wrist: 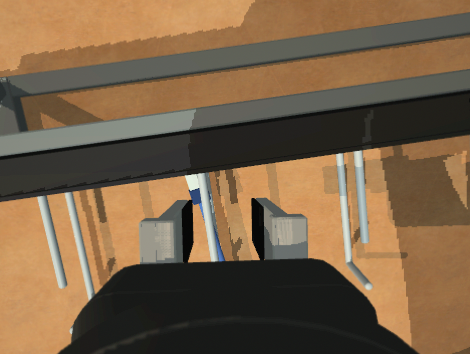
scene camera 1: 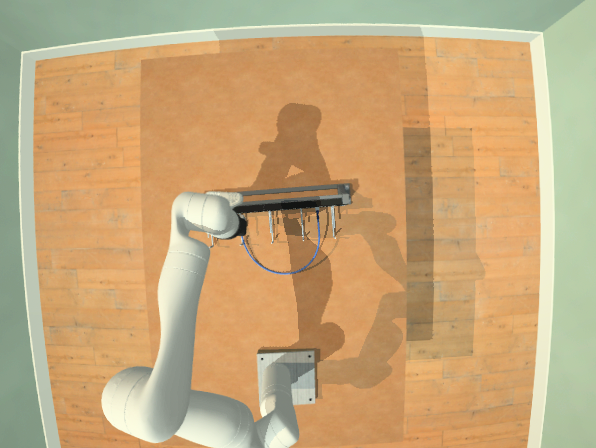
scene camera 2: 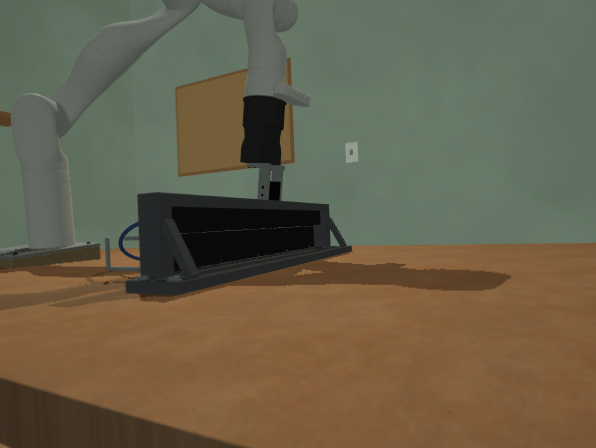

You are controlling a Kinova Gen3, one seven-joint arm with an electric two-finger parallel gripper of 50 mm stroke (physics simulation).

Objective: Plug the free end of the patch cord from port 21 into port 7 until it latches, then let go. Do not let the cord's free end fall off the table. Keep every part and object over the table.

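Seen in the pictures: gripper, fingertip midpoint: (wrist: 222, 220); arm's base at its link origin: (scene camera 1: 276, 375) (scene camera 2: 52, 245).
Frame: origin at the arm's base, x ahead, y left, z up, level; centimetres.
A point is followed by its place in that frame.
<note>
The dark patch panel (scene camera 1: 300, 204) @(x 57.5, y -3.8, z 6.4 cm) (scene camera 2: 245, 203) @(x 59.3, y -1.6, z 5.9 cm) (wrist: 100, 169) @(x 53.6, y 20.4, z 6.4 cm) stands upright on the table. The blue patch cord (scene camera 1: 285, 273) @(x 34.8, y -0.5, z -2.4 cm) (scene camera 2: 120, 241) @(x 41.0, y -9.2, z 1.2 cm) bows out in front; its right end (scene camera 1: 317, 215) @(x 54.6, y -9.2, z 4.7 cm) is at the panel. In the wrist view the other end's pale plug with dark blue boot (wrist: 195, 196) @(x 50.6, y 16.1, z -0.7 cm) meets the panel's front edge, below the fingers and left of their midline. Port numbers, the port face and the latch are hidden. My gripper (scene camera 2: 270, 196) @(x 51.2, y 14.3, z 7.2 cm) (wrist: 222, 220) @(x 51.2, y 14.3, z 7.2 cm) is open, above the cord, its fingers apart from the plug; scene camera 1 hides the fingertips behind the arm.
Pale wire cord guides (scene camera 1: 334, 222) @(x 52.8, y -14.8, z 2.1 cm) (scene camera 2: 108, 254) @(x 48.2, y -15.5, z -0.1 cm) (wrist: 345, 210) @(x 49.3, y 5.0, z -1.7 cm) stick out from the panel's front. One guide bar (wrist: 208, 220) @(x 49.7, y 15.1, z 2.1 cm) shows between the fingers, beside the cord. The panel's rear foot rail (wrist: 240, 52) @(x 60.6, y 13.0, z -2.3 cm) lies behind it. The arm's base plate (scene camera 1: 310, 385) @(x -3.1, y -11.7, z -0.7 cm) is in front.
</note>
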